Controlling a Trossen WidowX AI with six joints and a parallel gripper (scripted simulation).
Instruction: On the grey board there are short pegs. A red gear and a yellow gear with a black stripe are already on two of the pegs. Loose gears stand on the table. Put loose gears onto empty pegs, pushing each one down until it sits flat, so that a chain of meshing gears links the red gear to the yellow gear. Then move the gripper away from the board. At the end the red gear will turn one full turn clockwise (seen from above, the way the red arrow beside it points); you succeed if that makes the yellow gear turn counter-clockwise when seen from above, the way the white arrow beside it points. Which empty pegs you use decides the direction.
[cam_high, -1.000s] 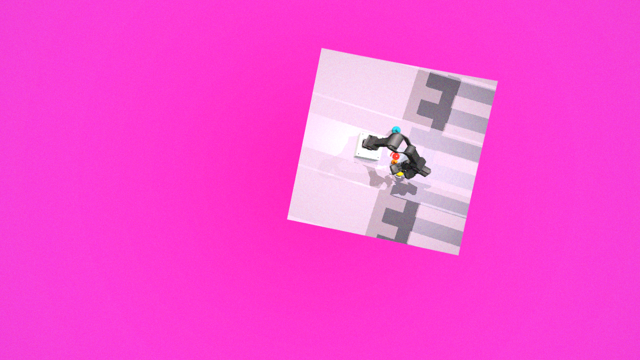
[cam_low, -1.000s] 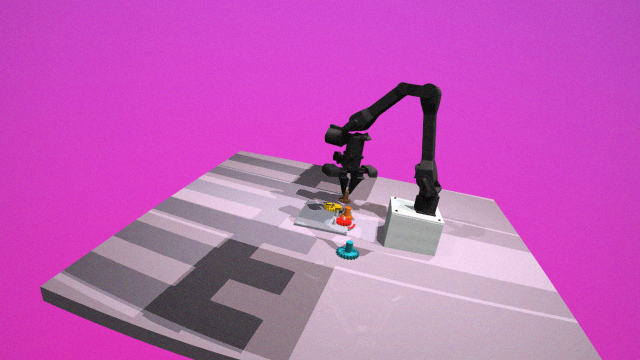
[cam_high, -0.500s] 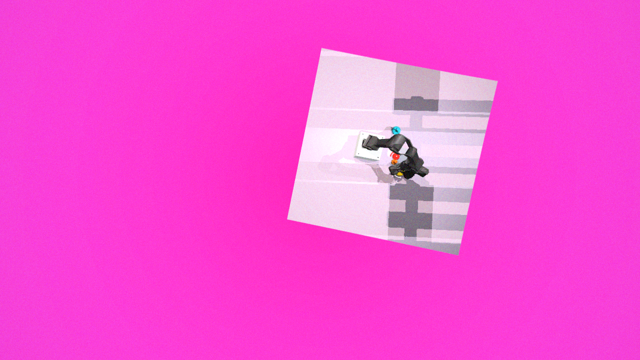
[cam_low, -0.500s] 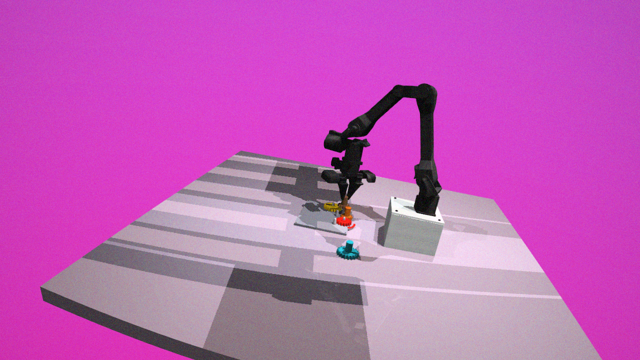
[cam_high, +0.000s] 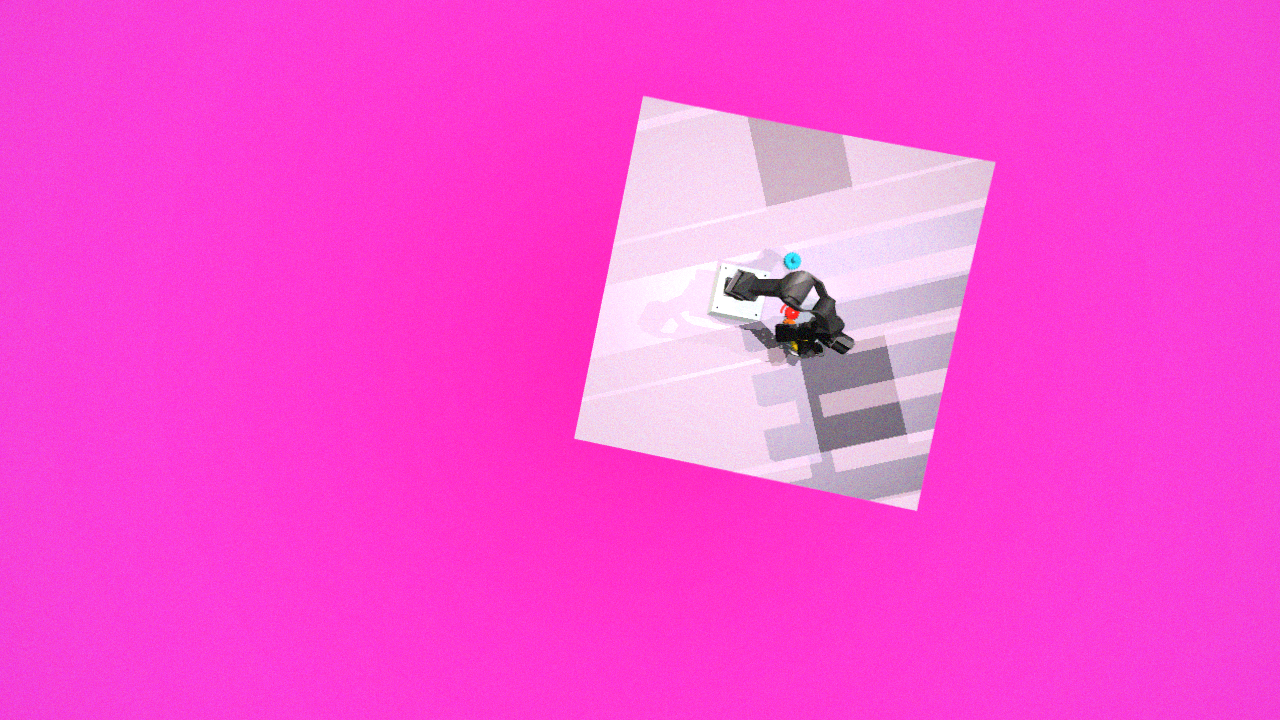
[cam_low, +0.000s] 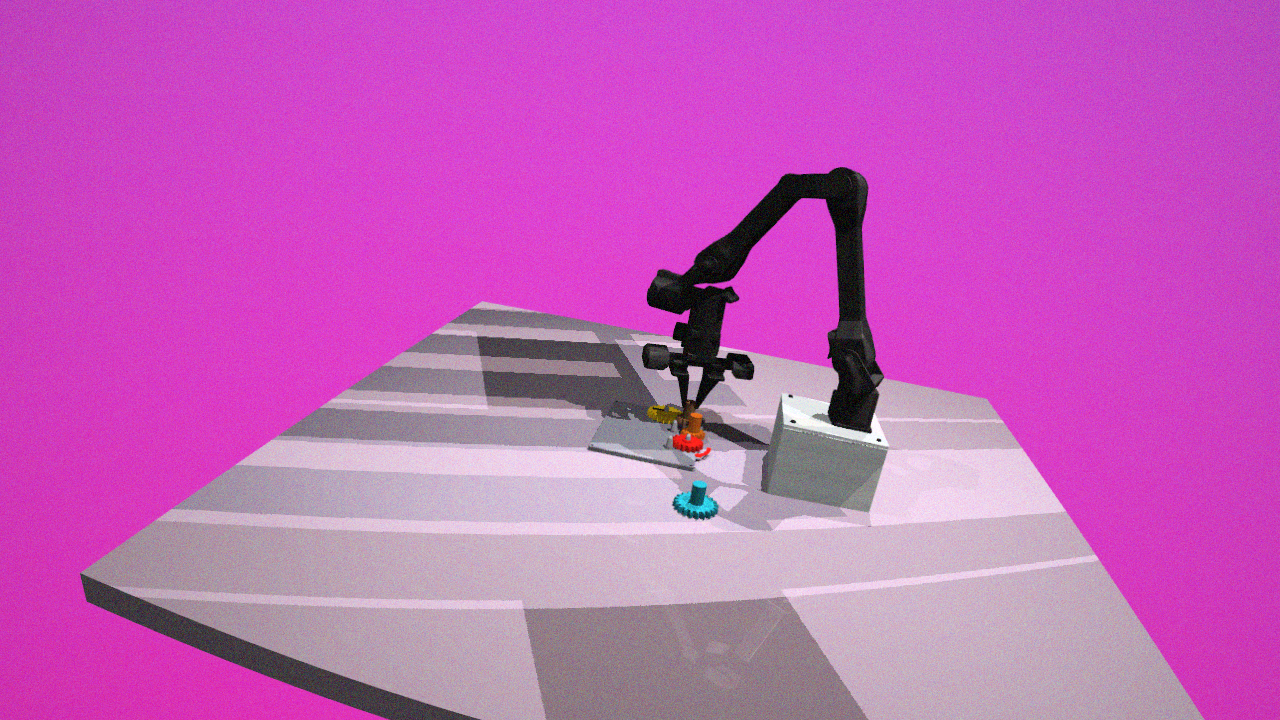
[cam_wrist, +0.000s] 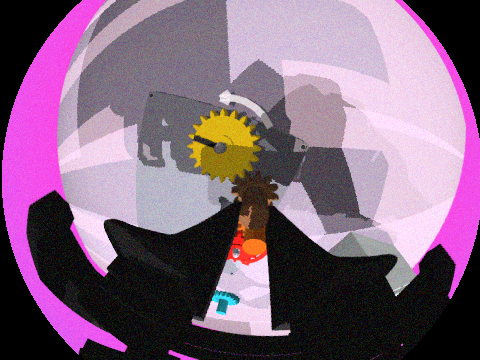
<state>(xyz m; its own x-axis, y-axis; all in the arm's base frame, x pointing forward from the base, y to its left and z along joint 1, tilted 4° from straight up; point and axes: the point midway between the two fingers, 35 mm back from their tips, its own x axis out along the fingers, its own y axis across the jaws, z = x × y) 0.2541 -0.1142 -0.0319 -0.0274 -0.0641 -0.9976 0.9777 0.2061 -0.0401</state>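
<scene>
My gripper tip is now 10 mm above the brown gear. Also, from my gripper tip: orange gear (30 mm to the left, 20 mm below, 10 mm behind); white arrow (70 mm to the right, 40 mm below, 30 mm ahead); red gear (80 mm to the left, 30 mm below, 10 mm behind).
</scene>
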